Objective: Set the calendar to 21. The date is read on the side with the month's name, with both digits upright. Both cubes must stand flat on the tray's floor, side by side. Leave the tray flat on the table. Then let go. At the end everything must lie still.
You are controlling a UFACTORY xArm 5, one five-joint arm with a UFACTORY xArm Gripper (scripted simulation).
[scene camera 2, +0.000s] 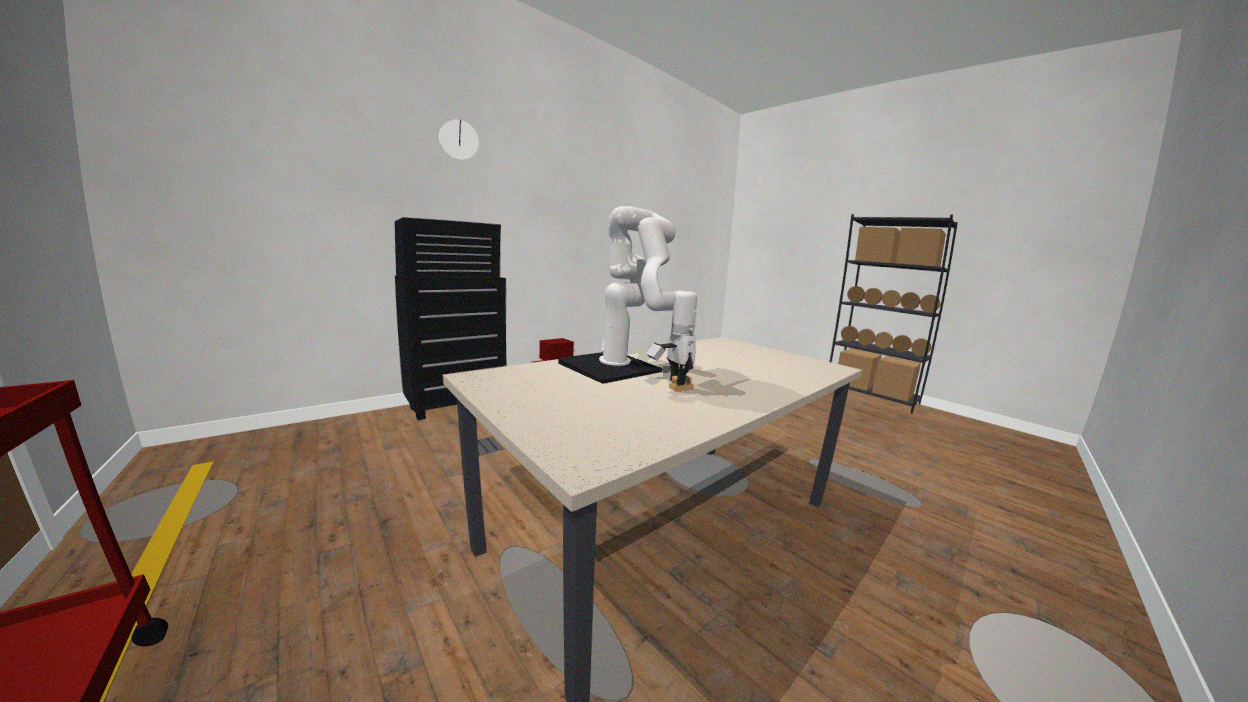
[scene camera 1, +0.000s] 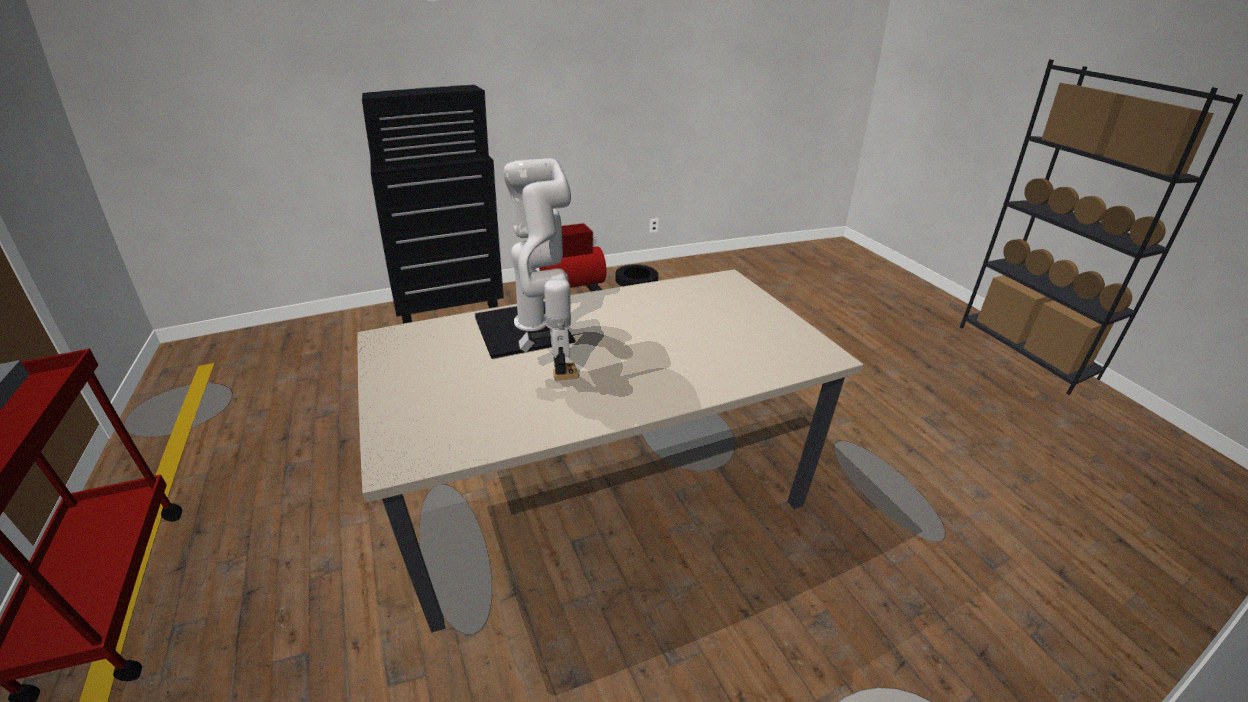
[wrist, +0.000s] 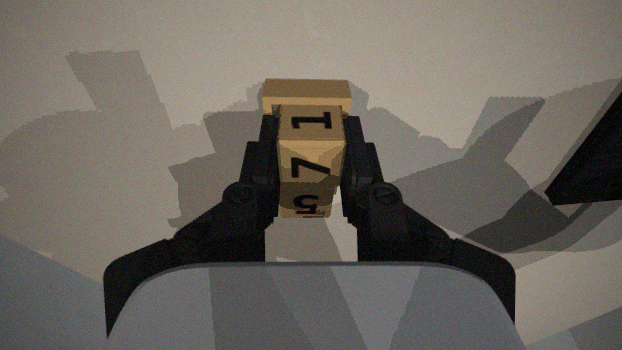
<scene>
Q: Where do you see a wooden digit cube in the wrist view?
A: At 311, 142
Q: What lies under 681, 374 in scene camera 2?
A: My gripper.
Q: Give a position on a wooden tray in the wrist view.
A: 276, 92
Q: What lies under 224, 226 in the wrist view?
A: My gripper.
</scene>
